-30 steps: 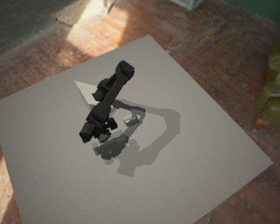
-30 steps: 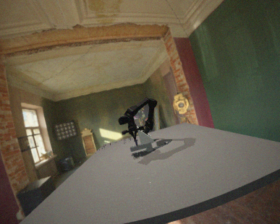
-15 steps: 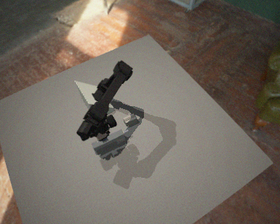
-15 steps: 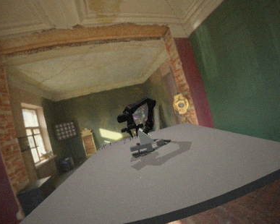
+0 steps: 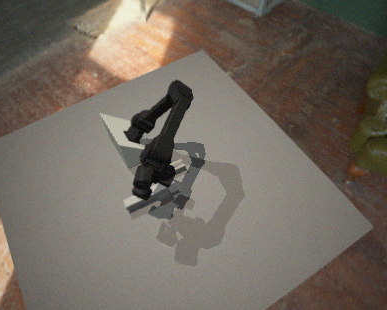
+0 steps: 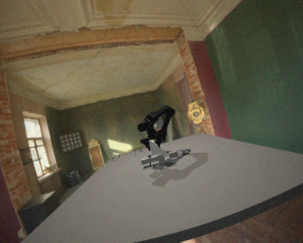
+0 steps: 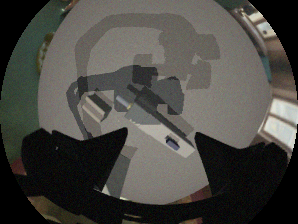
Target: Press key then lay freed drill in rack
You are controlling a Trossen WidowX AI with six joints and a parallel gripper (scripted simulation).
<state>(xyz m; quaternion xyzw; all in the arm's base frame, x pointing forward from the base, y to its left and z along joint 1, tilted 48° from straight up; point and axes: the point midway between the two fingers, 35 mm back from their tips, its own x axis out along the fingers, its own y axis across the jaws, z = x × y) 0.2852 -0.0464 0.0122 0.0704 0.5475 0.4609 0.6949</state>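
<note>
The drill lies 8 cm below my gripper tip, 3 cm to the left of it and 2 cm behind it. From my gripper tip the other things lie so: light grey fixture block (9 cm below, 3 cm to the right, 2 cm behind); blue key (7 cm below, 6 cm to the right, 3 cm behind).
</note>
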